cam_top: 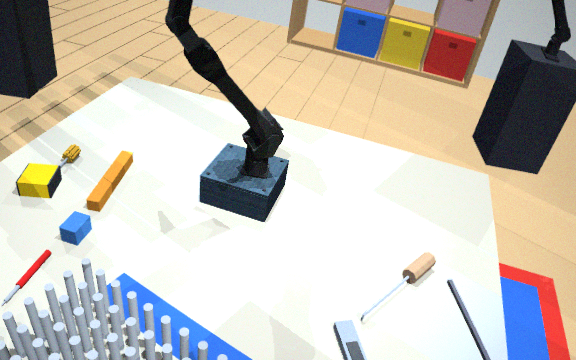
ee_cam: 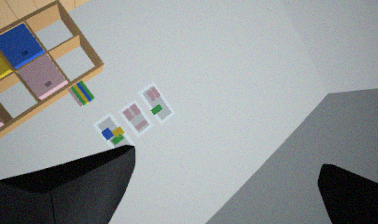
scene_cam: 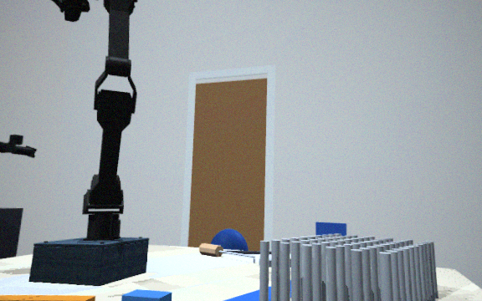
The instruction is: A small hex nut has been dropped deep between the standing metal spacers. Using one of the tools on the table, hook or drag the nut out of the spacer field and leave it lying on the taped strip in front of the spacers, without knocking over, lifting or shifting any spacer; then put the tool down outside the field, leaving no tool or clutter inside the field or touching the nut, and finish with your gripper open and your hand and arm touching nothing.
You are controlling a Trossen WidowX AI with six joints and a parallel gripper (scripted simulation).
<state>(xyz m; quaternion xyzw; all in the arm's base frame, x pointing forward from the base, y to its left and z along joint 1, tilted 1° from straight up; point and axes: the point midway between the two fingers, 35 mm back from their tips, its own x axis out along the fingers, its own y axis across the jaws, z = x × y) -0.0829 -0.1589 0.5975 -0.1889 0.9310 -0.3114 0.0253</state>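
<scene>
My gripper tip is now 66 cm above the grey block, 57 cm short of it and 43 cm to the right of it. Round my gripper tip: orange bar (66 cm below, 19 cm to the right, 18 cm ahead); yellow box (66 cm below, 35 cm to the right, 24 cm ahead); blue cube (66 cm below, 38 cm ahead, 19 cm to the right).
</scene>
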